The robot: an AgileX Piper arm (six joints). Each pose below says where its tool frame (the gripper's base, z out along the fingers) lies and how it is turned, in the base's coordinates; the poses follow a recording.
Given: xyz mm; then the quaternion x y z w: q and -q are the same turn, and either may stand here.
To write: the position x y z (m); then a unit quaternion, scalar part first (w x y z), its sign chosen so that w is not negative. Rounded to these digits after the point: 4 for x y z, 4 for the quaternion.
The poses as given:
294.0 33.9 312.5 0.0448 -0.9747 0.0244 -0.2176
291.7 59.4 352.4 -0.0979 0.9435 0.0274 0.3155
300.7 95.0 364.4 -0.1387 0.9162 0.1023 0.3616
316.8 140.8 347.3 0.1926 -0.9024 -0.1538 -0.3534
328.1 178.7 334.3 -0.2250 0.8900 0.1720 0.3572
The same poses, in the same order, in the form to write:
0.2940 0.0339 0.3125 0.2176 -0.0448 0.9747 -0.0244
0.2917 0.0594 0.3524 0.3155 -0.0979 0.9435 0.0274
0.3007 0.0950 0.3644 0.3616 -0.1387 0.9162 0.1023
0.3168 0.1408 0.3473 0.3534 -0.1926 0.9024 0.1538
0.3281 0.1787 0.3343 0.3572 -0.2250 0.8900 0.1720

